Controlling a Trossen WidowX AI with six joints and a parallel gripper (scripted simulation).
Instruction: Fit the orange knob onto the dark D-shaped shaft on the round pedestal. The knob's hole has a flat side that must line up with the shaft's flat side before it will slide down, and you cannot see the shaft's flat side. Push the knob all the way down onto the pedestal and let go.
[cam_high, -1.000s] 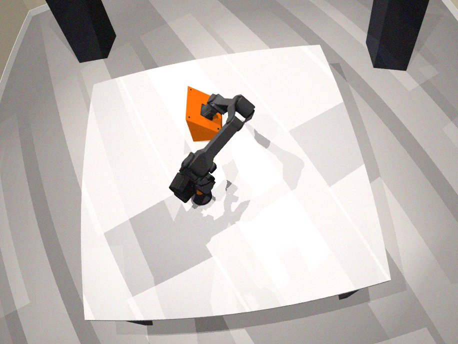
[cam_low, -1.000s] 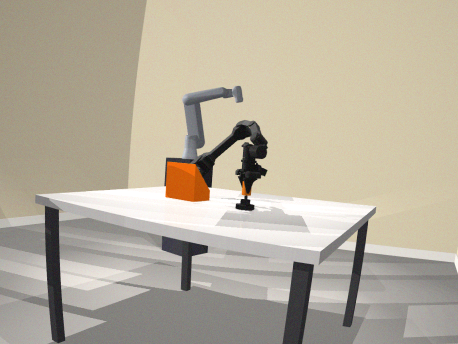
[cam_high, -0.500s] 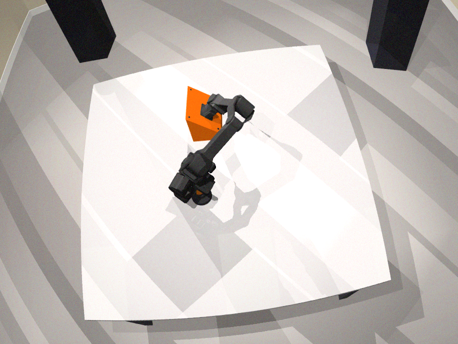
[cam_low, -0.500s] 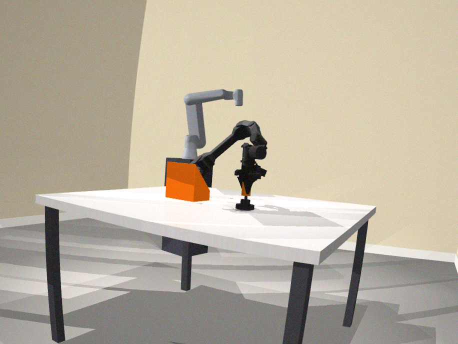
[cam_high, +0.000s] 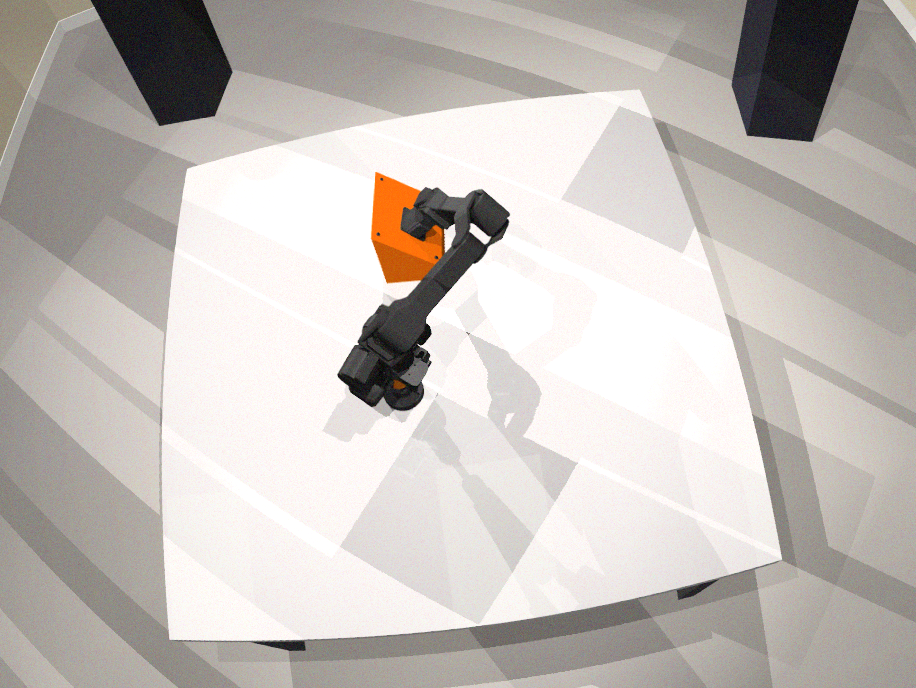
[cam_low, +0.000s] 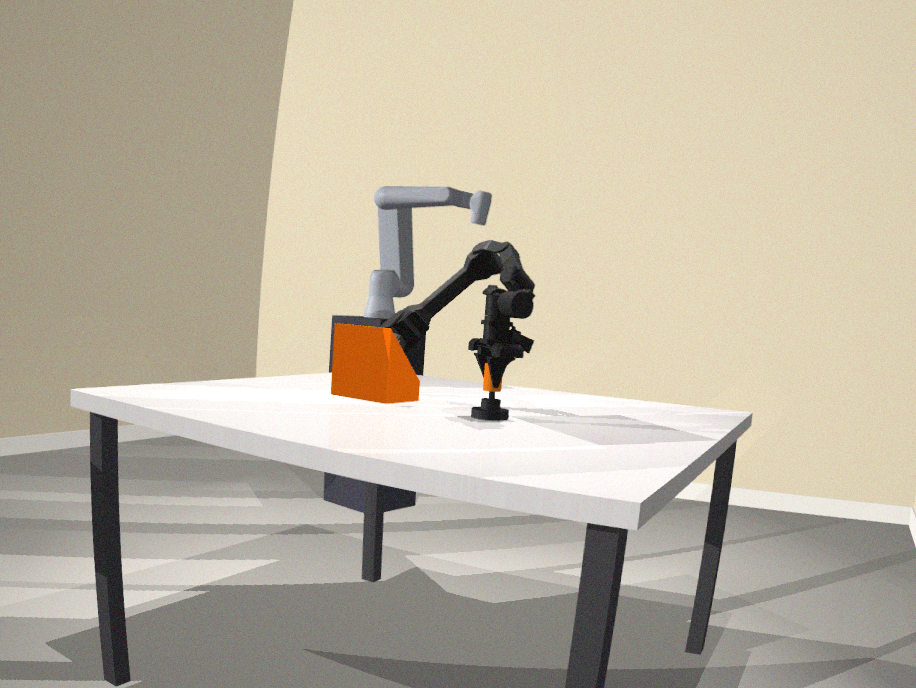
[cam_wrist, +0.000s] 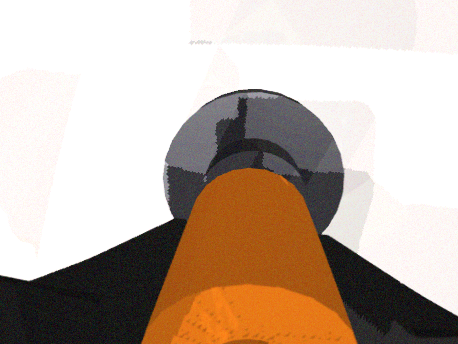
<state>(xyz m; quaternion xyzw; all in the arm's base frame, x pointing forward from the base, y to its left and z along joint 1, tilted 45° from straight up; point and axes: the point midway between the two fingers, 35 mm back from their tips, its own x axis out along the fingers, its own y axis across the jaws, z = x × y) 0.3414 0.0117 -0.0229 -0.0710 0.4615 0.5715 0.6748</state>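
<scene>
Now: the orange knob 20 mm above my gripper tip. Round my gripper tip: dark round pedestal 40 mm below.
</scene>
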